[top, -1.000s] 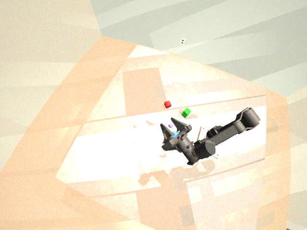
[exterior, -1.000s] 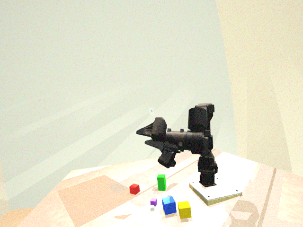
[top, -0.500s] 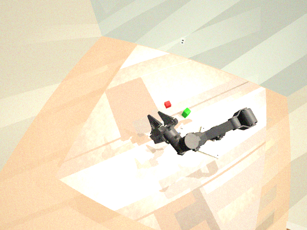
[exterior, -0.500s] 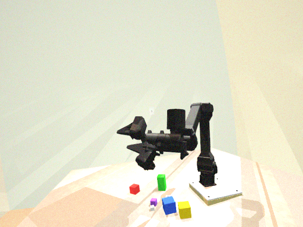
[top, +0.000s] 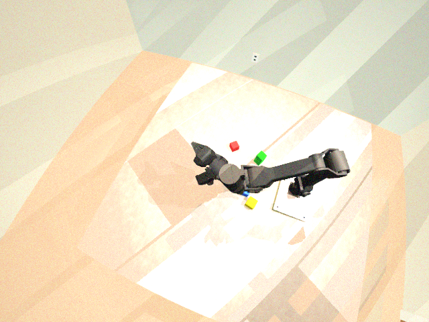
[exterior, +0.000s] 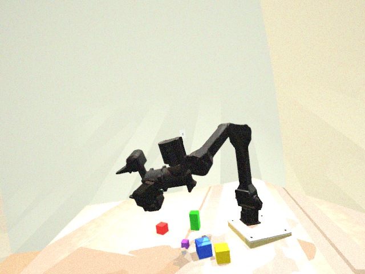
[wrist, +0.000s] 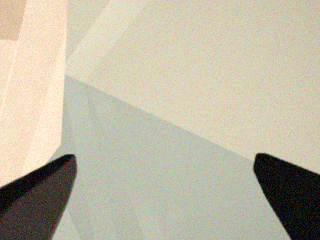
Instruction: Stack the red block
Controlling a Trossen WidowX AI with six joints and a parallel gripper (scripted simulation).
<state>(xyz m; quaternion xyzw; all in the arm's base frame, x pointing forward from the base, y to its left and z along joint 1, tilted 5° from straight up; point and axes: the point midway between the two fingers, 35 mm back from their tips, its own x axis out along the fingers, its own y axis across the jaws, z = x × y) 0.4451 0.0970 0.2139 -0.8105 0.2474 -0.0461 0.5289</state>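
My gripper tip is 250 mm above the red block, 190 mm to the left of it and 100 mm past it. Also, from my gripper tip: blue block: 250 mm below, 230 mm behind, 10 mm to the left; then yellow block: 270 mm behind, 250 mm below, 60 mm to the left; then small purple block: 260 mm below, 180 mm behind, 50 mm to the right.
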